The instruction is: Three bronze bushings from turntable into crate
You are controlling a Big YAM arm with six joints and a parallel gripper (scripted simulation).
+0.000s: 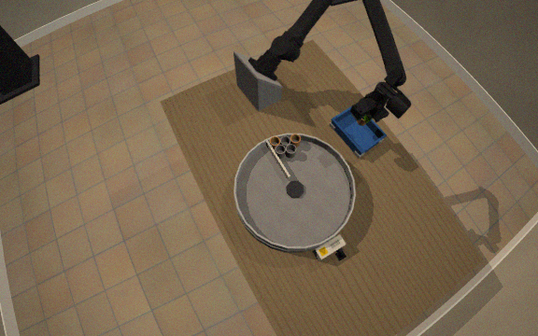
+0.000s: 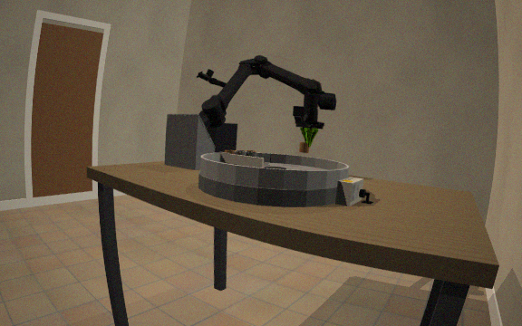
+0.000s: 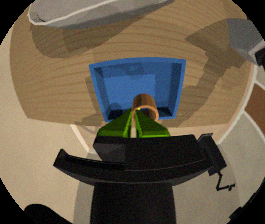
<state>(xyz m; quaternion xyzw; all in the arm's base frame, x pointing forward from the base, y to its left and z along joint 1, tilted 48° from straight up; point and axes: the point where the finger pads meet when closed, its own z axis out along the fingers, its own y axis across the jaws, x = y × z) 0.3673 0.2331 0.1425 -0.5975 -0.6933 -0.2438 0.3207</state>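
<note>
The blue crate is 9 cm below my hand and 1 cm behind it. Round my hand: grey turntable: 36 cm to the right, 10 cm ahead, 6 cm below.
</note>
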